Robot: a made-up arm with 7 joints. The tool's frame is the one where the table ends. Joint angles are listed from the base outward.
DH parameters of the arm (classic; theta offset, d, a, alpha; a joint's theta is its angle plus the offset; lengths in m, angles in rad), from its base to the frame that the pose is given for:
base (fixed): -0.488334 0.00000 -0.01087 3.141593
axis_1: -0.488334 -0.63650 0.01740 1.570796
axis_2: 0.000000 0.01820 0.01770 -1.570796
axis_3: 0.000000 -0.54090 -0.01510 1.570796
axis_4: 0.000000 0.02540 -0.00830 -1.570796
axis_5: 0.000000 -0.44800 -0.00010 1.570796
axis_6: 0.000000 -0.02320 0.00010 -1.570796
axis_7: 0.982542 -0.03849 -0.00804 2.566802
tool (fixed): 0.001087 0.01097 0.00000 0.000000
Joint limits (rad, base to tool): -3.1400..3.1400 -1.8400..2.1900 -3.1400..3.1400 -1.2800..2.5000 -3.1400..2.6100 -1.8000..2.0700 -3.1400..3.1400
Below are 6 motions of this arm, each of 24 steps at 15 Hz.
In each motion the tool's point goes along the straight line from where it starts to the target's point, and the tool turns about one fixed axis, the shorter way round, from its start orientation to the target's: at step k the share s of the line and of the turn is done. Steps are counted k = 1, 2, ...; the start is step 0. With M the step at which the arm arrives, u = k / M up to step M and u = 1 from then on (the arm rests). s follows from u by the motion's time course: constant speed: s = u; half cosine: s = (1 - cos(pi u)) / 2; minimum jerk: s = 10 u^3 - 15 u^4 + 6 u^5.
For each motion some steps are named. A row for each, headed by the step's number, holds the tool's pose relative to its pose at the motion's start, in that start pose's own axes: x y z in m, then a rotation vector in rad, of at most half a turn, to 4 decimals.
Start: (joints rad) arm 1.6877 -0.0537 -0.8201 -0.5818 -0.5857 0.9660 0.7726
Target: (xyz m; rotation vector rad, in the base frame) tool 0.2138 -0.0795 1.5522 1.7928 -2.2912 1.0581
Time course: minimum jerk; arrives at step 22
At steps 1, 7, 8, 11, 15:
1: 0.0001 0.0003 0.0003 -0.0014 -0.0001 0.0000
7: 0.0128 0.0575 0.0614 -0.2911 -0.0321 -0.0085
8: 0.0175 0.0786 0.0838 -0.3977 -0.0439 -0.0116
11: 0.0341 0.1530 0.1633 -0.7745 -0.0855 -0.0226
15: 0.0554 0.2485 0.2652 -1.2579 -0.1388 -0.0367

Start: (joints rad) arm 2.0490 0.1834 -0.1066 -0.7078 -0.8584 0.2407 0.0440
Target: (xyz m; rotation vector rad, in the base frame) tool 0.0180 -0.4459 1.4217 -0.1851 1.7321 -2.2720
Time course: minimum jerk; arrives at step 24
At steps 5, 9, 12, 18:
5: 0.0246 0.0277 -0.0070 -0.0455 0.0539 -0.0017
9: 0.1049 0.1180 -0.0298 -0.1942 0.2300 -0.0072
12: 0.1906 0.2143 -0.0541 -0.3528 0.4179 -0.0130
18: 0.3417 0.3843 -0.0969 -0.6325 0.7492 -0.0233

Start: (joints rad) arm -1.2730 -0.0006 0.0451 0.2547 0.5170 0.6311 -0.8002
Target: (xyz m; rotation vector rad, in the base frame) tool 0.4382 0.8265 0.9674 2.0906 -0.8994 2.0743
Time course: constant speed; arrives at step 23
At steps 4, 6, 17, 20, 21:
4: 0.1596 0.0572 0.0675 -0.1346 0.3777 -0.2778
6: 0.2394 0.0858 0.1013 -0.2019 0.5666 -0.4166
17: 0.6784 0.2430 0.2870 -0.5721 1.6053 -1.1805
20: 0.7982 0.2858 0.3377 -0.6731 1.8886 -1.3888
21: 0.8381 0.3001 0.3546 -0.7067 1.9830 -1.4582

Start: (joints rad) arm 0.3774 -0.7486 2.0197 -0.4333 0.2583 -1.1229 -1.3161
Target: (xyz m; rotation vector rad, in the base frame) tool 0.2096 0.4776 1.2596 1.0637 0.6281 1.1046
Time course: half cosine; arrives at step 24
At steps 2, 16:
2: -0.0080 -0.0012 0.0069 -0.0026 -0.0077 -0.0272
16: -0.3543 -0.0539 0.3036 -0.1143 -0.3369 -1.1988

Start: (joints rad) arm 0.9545 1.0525 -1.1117 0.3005 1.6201 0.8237 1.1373
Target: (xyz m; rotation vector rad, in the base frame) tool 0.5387 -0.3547 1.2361 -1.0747 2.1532 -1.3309
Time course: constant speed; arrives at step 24
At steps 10, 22, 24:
10: 0.0084 0.0500 -0.1512 0.2533 -0.2858 0.3180
22: 0.0185 0.1100 -0.3326 0.5572 -0.6287 0.6997
24: 0.0201 0.1200 -0.3628 0.6079 -0.6858 0.7633

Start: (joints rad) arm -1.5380 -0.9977 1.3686 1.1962 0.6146 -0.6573 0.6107
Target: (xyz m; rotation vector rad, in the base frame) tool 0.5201 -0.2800 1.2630 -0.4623 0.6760 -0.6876
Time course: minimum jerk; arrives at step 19
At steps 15, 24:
15: -0.2865 0.0687 0.0958 0.0494 -0.5212 0.4167
24: -0.3068 0.0736 0.1026 0.0529 -0.5582 0.4462

